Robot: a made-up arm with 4 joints.
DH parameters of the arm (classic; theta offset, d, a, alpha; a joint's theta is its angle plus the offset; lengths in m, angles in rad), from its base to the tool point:
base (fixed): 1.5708 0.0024 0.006 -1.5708
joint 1: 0 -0.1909 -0.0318 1.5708
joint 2: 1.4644 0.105 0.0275 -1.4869
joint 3: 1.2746 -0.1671 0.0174 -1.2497
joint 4: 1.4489 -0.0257 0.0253 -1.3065
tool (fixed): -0.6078 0.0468 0 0
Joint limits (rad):
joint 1: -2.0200..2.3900
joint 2: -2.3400..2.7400
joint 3: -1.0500..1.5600
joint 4: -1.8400..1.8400
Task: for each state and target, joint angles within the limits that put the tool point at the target. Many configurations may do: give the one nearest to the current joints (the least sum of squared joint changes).
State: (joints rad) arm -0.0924 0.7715 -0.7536 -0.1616
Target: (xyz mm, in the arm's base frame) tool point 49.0 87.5 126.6
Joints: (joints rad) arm -0.2362 0.8704 -0.8681 0.0370
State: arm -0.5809 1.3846 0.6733 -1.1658
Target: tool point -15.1 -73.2 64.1
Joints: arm 0.1098 1.8839 0.7053 -1.3554
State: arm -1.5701 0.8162 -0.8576 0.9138
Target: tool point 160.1 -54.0 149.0
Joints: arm -1.0806 0.2003 -1.0500 1.5186
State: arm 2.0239 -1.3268 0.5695 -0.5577
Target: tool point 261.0 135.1 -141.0
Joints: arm 1.4531 -0.4639 0.7325 0.1066
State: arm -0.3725 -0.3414 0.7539 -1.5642
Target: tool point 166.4 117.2 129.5
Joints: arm -0.6485 0.1748 0.6296 -1.7920
